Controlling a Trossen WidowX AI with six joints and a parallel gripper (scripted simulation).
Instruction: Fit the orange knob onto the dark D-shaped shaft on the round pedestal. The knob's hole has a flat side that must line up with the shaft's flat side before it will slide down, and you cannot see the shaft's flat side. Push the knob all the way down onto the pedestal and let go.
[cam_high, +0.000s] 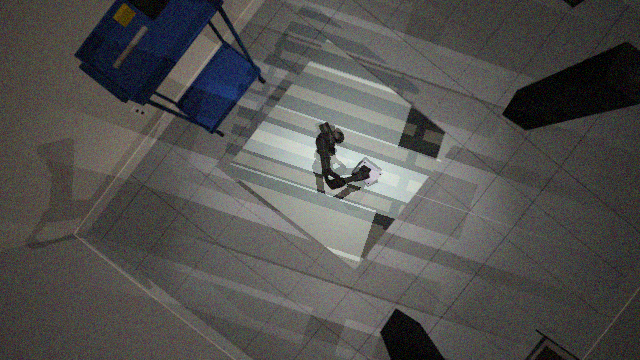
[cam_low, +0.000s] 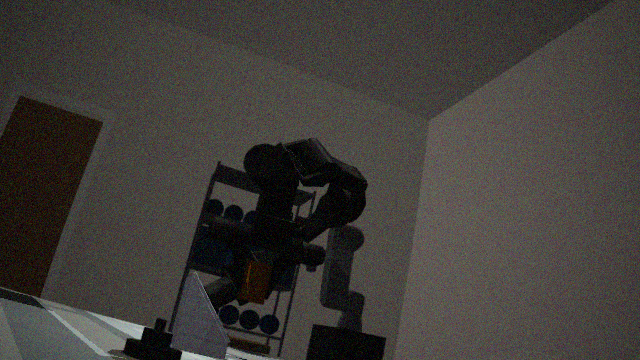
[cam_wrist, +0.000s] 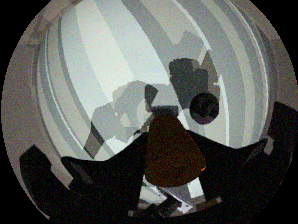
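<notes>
My gripper tip is now 30 mm past the dark round pedestal, 120 mm to the left of it and 100 mm above it. From my gripper tip the other things lie so: orange knob: 20 mm above.
</notes>
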